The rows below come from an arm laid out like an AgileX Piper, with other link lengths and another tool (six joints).
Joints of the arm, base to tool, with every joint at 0 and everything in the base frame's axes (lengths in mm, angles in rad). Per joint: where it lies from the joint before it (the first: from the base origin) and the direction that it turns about. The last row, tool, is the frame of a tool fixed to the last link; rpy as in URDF.
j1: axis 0 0 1 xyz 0 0 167.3
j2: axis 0 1 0 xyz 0 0 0
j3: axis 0 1 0 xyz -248.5 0 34
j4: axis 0.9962 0 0.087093 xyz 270.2 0 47.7
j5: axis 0 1 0 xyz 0 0 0
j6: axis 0.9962 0 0.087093 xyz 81.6 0 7.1
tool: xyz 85.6 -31 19.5 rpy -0.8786 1.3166 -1.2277
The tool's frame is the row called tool.
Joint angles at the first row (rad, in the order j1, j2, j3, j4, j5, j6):
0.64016 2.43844 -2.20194 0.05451 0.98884 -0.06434
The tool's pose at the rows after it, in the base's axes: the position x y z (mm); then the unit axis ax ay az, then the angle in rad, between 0 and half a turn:
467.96 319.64 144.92 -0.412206 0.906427 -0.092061 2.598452
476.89 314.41 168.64 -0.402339 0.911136 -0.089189 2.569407
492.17 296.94 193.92 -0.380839 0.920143 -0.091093 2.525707
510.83 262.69 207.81 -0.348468 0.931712 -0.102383 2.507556
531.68 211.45 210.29 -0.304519 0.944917 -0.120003 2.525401
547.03 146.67 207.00 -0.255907 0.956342 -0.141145 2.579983
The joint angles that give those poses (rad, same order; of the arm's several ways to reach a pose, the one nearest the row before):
0.63902 2.43940 -2.24148 0.05451 1.04760 -0.06433
0.62082 2.43938 -2.31857 0.05888 1.09253 -0.06434
0.58041 2.42541 -2.37063 0.05887 1.11016 -0.06410
0.51373 2.40450 -2.37601 0.05421 1.11217 -0.06410
0.41839 2.39854 -2.37710 0.04999 1.12720 -0.06410
0.30346 2.39855 -2.37826 0.04389 1.16994 -0.06853

